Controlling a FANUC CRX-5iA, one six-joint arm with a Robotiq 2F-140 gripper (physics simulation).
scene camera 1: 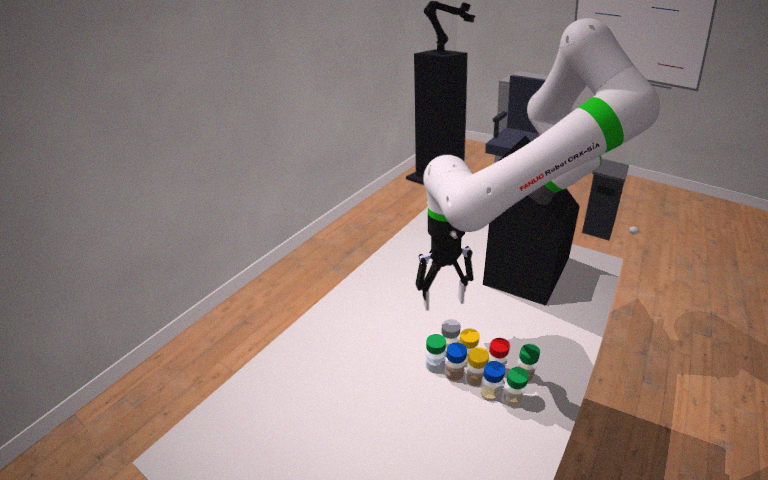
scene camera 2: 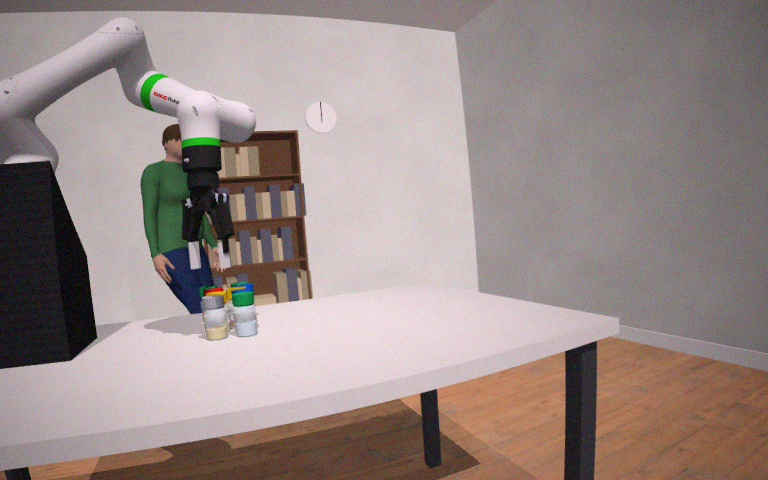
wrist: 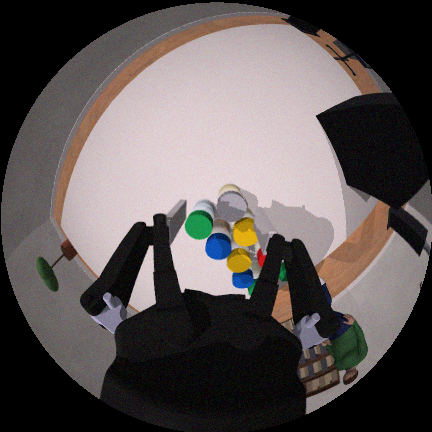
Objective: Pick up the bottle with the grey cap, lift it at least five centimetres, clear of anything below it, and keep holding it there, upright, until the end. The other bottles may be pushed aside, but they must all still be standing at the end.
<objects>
My gripper shows in scene camera 1, in scene camera 2 (210, 268) and in the wrist view. A green-capped bottle shows in scene camera 1 (435, 344), in scene camera 2 and in the wrist view. One and the same spot on the green-capped bottle: (wrist: 198, 224) is (scene camera 2: 241, 293). The same spot on my gripper: (scene camera 1: 422, 284) is (wrist: 144, 255).
</objects>
